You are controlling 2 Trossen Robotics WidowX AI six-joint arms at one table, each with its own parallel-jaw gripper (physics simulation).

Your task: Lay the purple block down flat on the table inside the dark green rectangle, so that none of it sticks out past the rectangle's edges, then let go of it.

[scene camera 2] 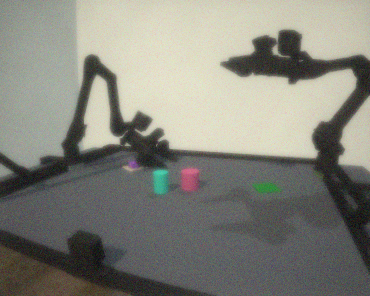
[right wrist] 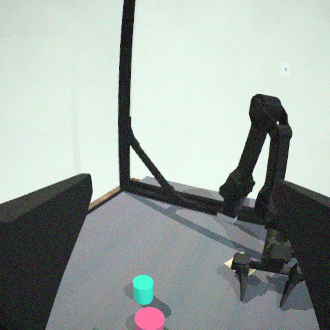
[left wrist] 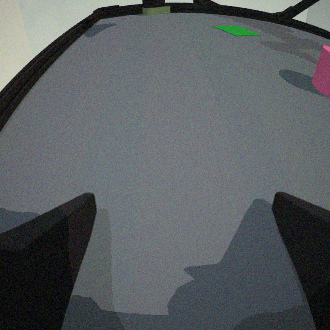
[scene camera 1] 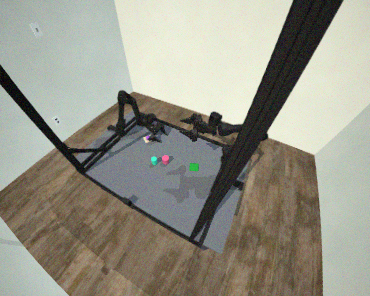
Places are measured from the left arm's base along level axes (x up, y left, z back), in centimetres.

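Pixels of known places: left gripper, between the fingertips: (scene camera 2: 172,164) (right wrist: 260,303) (left wrist: 188,203) (scene camera 1: 164,138); right gripper, between the fingertips: (scene camera 2: 224,61) (right wrist: 187,186) (scene camera 1: 179,125); left arm's base, origin of its link: (scene camera 2: 72,162) (right wrist: 229,210) (scene camera 1: 121,134); right arm's base, origin of its link: (scene camera 2: 326,170) (left wrist: 153,5) (scene camera 1: 225,160).
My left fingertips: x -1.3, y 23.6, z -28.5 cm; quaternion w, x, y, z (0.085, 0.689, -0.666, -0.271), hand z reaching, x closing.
Ahead of a thing's pixels: the offset from my left fingertips to its top centre. "spot": to the spot under its first point.
The purple block {dx +1.3, dy -9.4, dz +9.7 cm} (scene camera 1: 148,137) (scene camera 2: 132,164) lies on a small beige pad {dx -0.5, dy -9.4, dz +9.7 cm} (scene camera 1: 145,140) (scene camera 2: 128,168) (right wrist: 230,263); in the right wrist view the left arm mostly hides it. The green rectangle {spot: dx -0.4, dy -2.8, dz -36.7 cm} (scene camera 1: 194,167) (scene camera 2: 266,187) (left wrist: 237,31) lies flat on the table, apart from the block. My left gripper (scene camera 1: 162,137) (scene camera 2: 154,162) (left wrist: 188,203) (right wrist: 260,303) is open and empty, low over the table beside the pad, pointing down at a slant. My right gripper (scene camera 1: 188,129) (scene camera 2: 227,65) (right wrist: 187,186) is open and empty, high above the table.
A teal cylinder {dx +4.9, dy -21.0, dz -13.4 cm} (scene camera 1: 154,160) (scene camera 2: 160,182) (right wrist: 143,289) and a pink cylinder {dx +4.3, dy -14.3, dz -18.3 cm} (scene camera 1: 165,159) (scene camera 2: 190,180) (left wrist: 324,72) (right wrist: 150,319) stand side by side between the pad and the green rectangle. A black frame borders the table, with a dark box (scene camera 2: 86,247) at its front edge.
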